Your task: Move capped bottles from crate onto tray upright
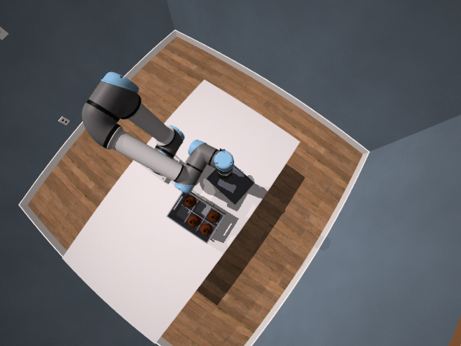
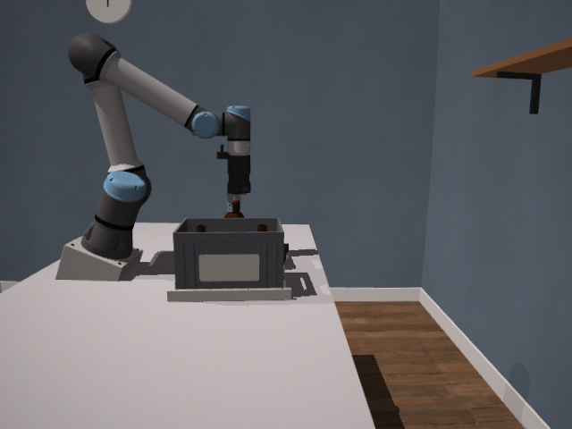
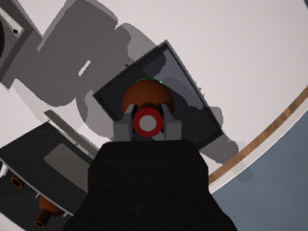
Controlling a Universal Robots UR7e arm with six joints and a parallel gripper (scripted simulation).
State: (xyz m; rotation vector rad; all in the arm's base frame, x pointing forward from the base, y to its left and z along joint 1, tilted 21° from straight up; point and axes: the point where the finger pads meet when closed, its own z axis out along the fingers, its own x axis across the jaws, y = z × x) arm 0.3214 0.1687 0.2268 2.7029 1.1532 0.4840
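The capped bottle is 60 mm below my hand. From my hand the other things lie so: dark grey crate (300 mm to the right, 90 mm below, 10 mm ahead); flat tray (160 mm below, 50 mm ahead, 10 mm to the right).
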